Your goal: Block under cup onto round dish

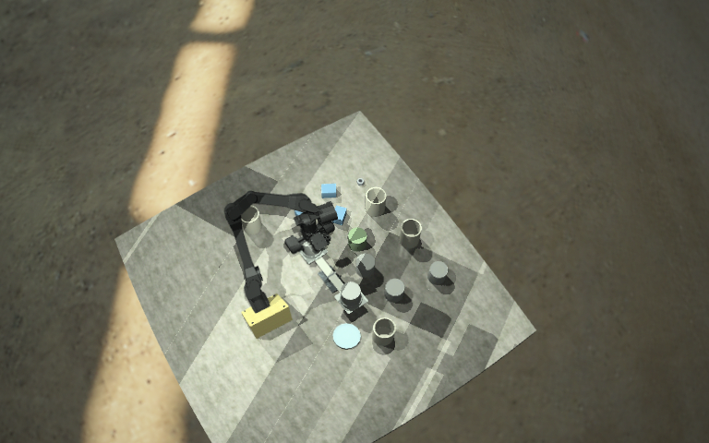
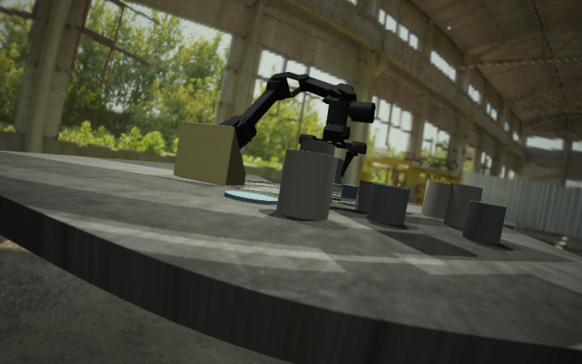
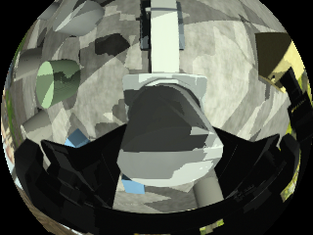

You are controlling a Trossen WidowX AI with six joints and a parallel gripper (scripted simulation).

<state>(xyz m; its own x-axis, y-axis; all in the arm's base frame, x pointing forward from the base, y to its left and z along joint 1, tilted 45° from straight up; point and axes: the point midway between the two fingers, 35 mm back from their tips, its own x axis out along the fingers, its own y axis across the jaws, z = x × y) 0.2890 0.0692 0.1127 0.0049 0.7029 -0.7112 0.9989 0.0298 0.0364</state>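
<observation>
My gripper tip is now 140 mm to the left of the small balance, 40 mm above it and 10 mm short of it. Also, from my gripper tip: teal block: 10 mm below; then round light-blue dish: 370 mm to the right, 70 mm behind, 60 mm below; then green cylinder: 150 mm ahead, 50 mm to the right, 30 mm below.
</observation>
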